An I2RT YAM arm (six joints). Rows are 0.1 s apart.
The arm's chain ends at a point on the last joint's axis. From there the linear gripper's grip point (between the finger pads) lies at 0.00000 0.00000 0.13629 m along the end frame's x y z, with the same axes.
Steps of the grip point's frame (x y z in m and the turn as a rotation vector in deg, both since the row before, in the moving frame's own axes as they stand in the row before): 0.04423 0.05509 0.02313 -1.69 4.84 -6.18; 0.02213 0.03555 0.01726 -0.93 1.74 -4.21; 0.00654 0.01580 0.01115 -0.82 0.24 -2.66; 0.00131 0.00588 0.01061 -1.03 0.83 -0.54; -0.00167 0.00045 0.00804 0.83 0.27 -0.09; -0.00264 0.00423 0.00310 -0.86 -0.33 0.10; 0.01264 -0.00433 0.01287 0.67 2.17 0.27
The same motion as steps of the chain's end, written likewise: 0.03254 0.05170 0.02367 -1.69 4.84 -6.18; 0.01791 0.03349 0.01734 -0.93 1.74 -4.21; 0.00592 0.01386 0.01117 -0.82 0.24 -2.66; -0.00068 0.00344 0.01065 -1.03 0.83 -0.54; -0.00231 0.00242 0.00806 0.83 0.27 -0.09; -0.00185 0.00219 0.00312 -0.86 -0.33 0.10; 0.00748 -0.00275 0.01298 0.67 2.17 0.27
